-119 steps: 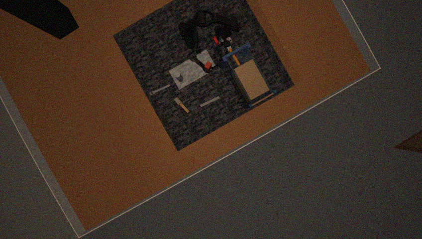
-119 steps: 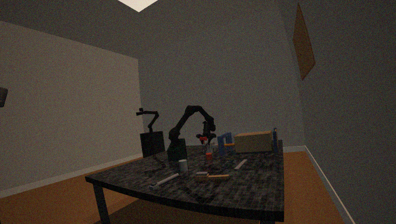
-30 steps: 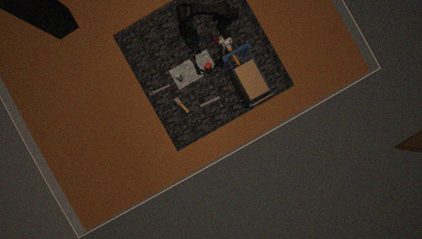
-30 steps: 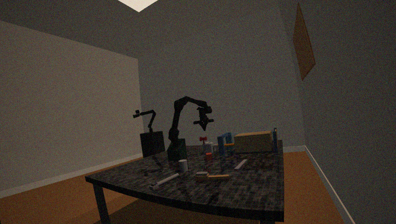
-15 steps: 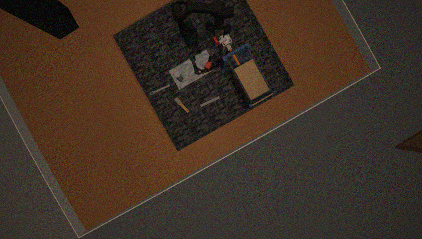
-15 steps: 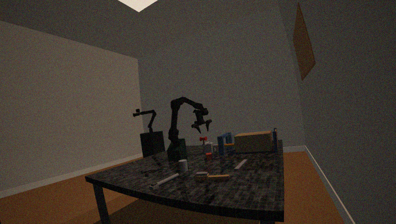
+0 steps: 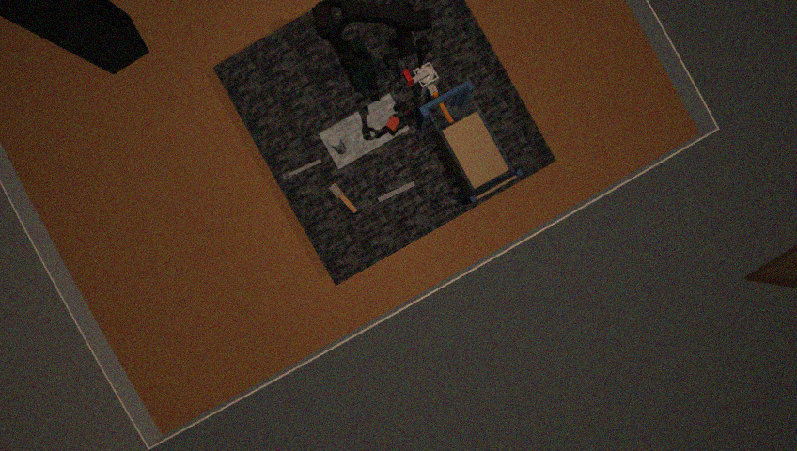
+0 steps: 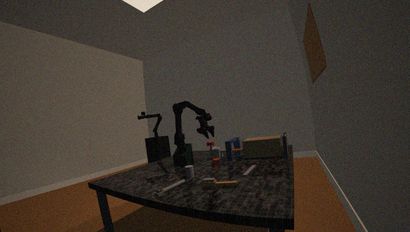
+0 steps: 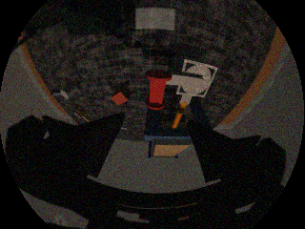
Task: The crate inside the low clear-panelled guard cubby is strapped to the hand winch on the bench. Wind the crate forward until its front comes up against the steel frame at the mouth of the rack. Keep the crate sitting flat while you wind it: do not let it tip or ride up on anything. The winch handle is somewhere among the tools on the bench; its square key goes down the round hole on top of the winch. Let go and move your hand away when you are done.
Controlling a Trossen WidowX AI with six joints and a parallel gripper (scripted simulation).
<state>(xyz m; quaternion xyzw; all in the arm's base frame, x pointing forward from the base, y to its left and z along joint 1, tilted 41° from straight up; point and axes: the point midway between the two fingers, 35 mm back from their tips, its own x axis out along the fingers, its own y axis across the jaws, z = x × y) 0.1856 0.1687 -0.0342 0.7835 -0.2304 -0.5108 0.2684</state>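
My gripper tip is 1 cm past the red grip and 7 cm above it. The rest, counted from my gripper tip: blue steel frame: 15 cm ahead, 10 cm to the left, 9 cm below; then winch handle: 1 cm behind, 4 cm to the left, 10 cm below; then winch: 3 cm behind, 9 cm to the left, 17 cm below.
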